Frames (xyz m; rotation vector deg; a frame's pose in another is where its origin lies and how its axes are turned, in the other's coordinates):
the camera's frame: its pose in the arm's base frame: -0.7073 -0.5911 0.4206 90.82 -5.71 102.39
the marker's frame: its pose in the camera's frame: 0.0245 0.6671 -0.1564 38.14 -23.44 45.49
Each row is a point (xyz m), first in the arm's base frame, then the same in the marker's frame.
Working: the arm's base frame: its pose in the marker's frame: -0.7284 -0.6442 1.3921 124.85 -19.20 102.03

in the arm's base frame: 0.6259 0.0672 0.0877
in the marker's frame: -0.5474 -0.7316 1.9950
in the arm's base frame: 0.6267 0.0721 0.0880
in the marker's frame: -0.5488 -0.7363 1.9962
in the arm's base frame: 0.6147 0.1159 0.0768
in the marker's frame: -0.5774 -0.7728 1.9903
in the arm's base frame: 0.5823 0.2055 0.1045
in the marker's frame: -0.5918 -0.8666 1.9614
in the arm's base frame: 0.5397 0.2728 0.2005
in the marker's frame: -0.5380 -0.9657 1.9081
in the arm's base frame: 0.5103 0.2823 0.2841
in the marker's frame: -0.4715 -1.0065 1.8649
